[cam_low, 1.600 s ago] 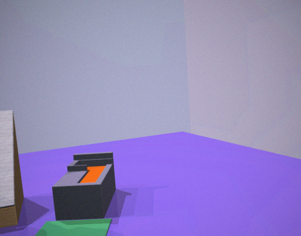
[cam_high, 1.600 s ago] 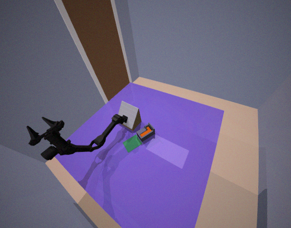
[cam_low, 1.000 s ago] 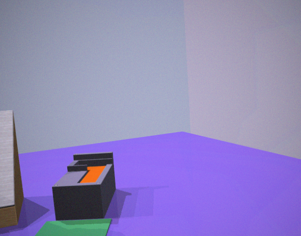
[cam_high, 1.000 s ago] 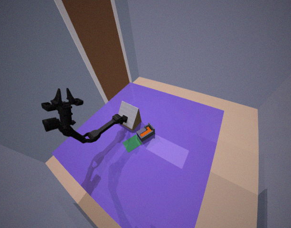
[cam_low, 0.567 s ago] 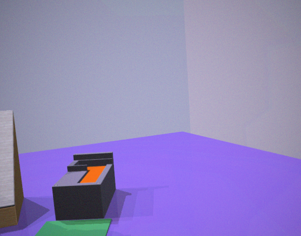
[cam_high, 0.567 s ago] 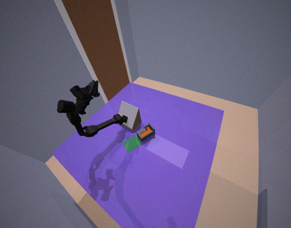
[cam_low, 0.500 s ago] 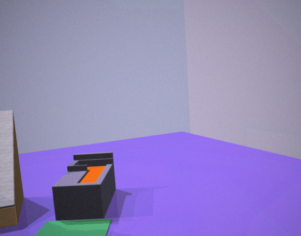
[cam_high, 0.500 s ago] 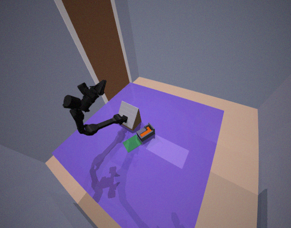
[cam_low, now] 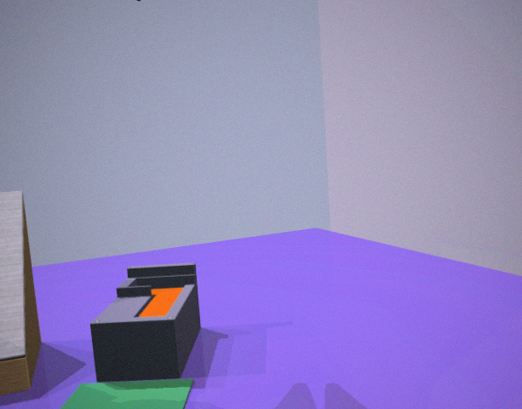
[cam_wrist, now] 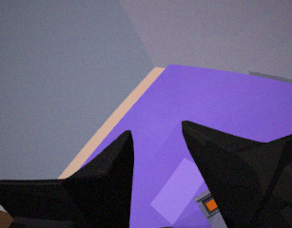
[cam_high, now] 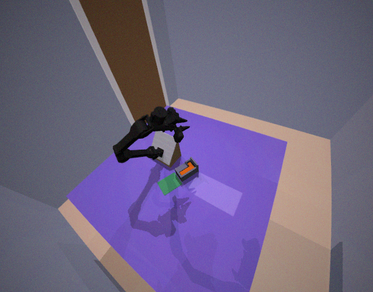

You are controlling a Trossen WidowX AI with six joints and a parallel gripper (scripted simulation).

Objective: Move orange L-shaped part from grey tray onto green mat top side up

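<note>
Now: the orange L-shaped part 1 cm behind my gripper tip, 5 cm to the right of it and 39 cm below it. Also, from my gripper tip: green mat (7 cm behind, 21 cm to the right, 45 cm below).
</note>
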